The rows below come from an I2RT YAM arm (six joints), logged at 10 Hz.
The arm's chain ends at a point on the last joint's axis. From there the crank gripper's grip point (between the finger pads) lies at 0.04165 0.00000 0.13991 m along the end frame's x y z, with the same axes.
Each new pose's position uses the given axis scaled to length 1; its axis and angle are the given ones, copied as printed.
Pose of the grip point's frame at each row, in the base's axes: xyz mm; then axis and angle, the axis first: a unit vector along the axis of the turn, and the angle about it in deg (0 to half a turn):
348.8, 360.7, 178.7, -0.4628, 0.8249, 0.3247, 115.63
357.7, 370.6, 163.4, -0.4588, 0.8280, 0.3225, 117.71
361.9, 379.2, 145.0, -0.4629, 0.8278, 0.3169, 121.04
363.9, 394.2, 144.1, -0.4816, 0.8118, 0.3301, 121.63
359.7, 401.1, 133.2, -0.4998, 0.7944, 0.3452, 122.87
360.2, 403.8, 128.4, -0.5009, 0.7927, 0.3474, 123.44
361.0, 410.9, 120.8, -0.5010, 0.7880, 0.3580, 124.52
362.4, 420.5, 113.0, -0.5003, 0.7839, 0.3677, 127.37
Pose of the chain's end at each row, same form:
280.1, 259.2, 258.0, -0.4628, 0.8249, 0.3247, 115.63
292.0, 270.3, 246.7, -0.4588, 0.8280, 0.3225, 117.71
301.7, 281.0, 234.6, -0.4629, 0.8278, 0.3169, 121.04
308.2, 292.8, 233.1, -0.4816, 0.8118, 0.3301, 121.63
310.1, 296.6, 222.3, -0.4998, 0.7944, 0.3452, 122.87
312.2, 299.1, 218.1, -0.5009, 0.7927, 0.3474, 123.44
316.7, 304.8, 210.7, -0.5010, 0.7880, 0.3580, 124.52
325.1, 314.1, 205.8, -0.5003, 0.7839, 0.3677, 127.37

